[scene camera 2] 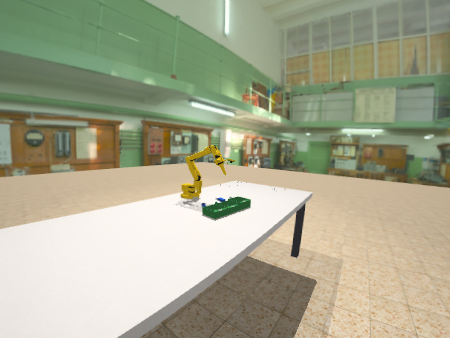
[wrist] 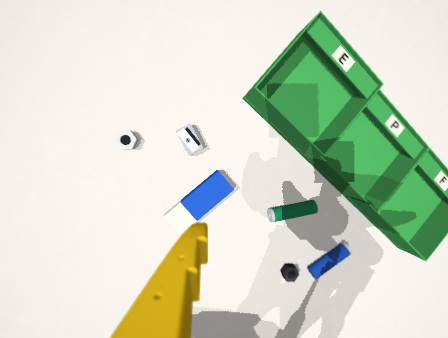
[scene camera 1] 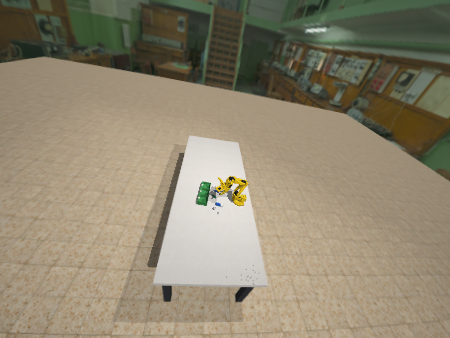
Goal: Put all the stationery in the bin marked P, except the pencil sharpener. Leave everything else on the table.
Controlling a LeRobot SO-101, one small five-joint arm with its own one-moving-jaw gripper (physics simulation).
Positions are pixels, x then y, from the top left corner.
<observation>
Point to a blue cylinder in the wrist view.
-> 340,252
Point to a green three-compartment bin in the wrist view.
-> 319,94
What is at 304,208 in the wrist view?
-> A green cylinder.
</observation>
